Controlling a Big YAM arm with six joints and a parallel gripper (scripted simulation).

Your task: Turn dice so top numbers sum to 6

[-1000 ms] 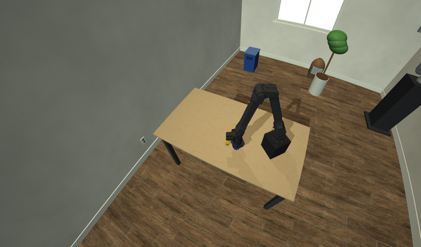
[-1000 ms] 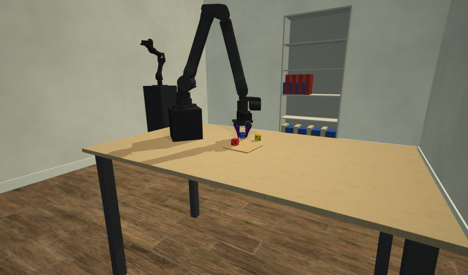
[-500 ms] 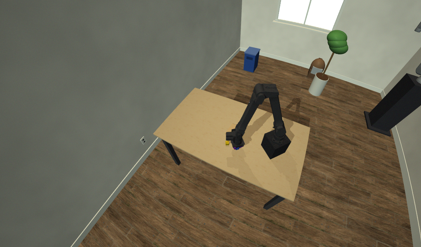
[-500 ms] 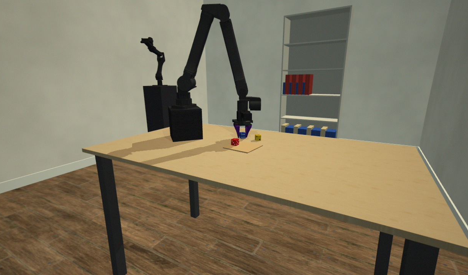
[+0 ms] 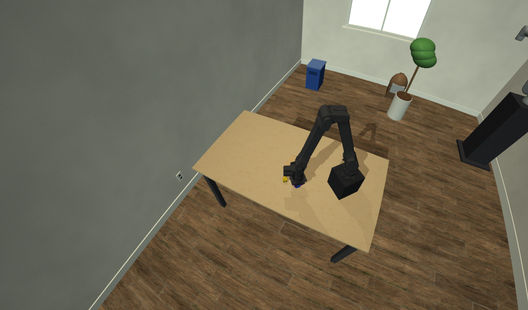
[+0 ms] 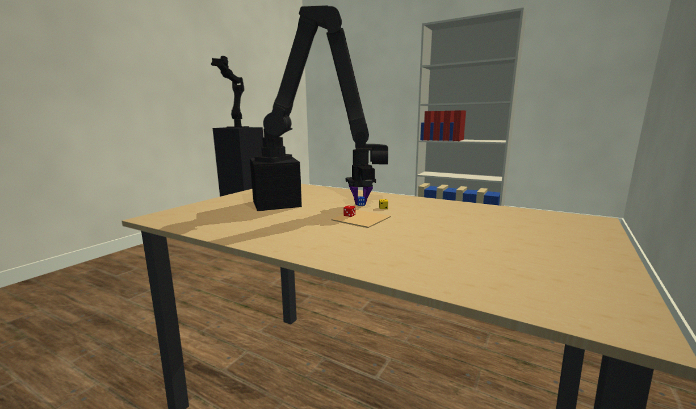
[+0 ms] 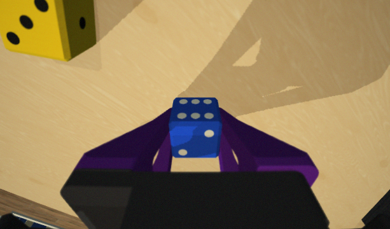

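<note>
My hand is 80 mm short of the tan mat, 160 mm to the left of it and 10 mm above it. From my hand the other things lie so: blue die 10 mm above; red die 30 mm ahead, 160 mm to the right, 10 mm above; yellow die 100 mm ahead, 10 mm to the right, 10 mm above.
</note>
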